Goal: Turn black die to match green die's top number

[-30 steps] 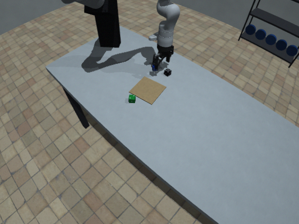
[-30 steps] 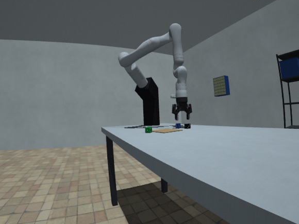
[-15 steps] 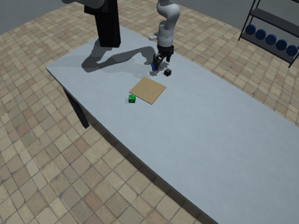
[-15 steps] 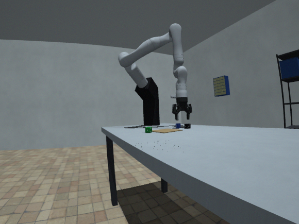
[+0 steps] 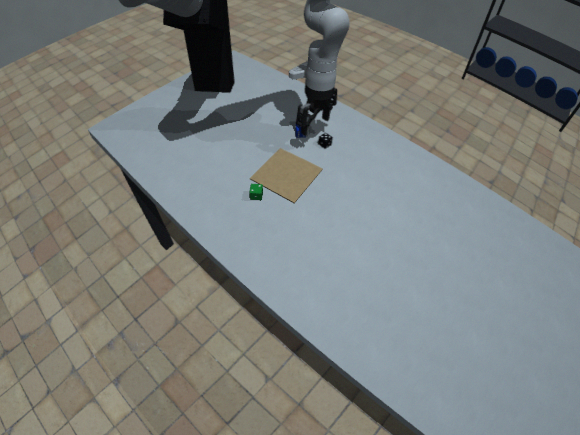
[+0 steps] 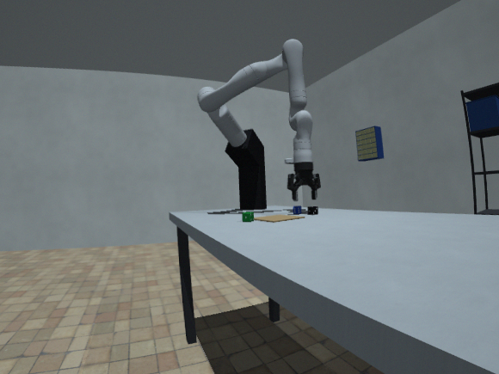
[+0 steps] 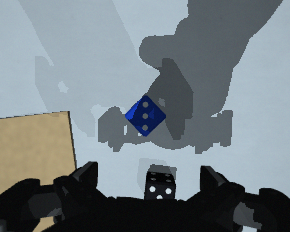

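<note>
My hand is 50 mm above the black die and 30 mm short of it. From my hand the other things lie so: tan mat: 150 mm to the right, 60 mm below, 20 mm behind; then blue die: 50 mm below, 50 mm behind, 10 mm to the left; then green die: 250 mm to the right, 60 mm behind, 50 mm below.
</note>
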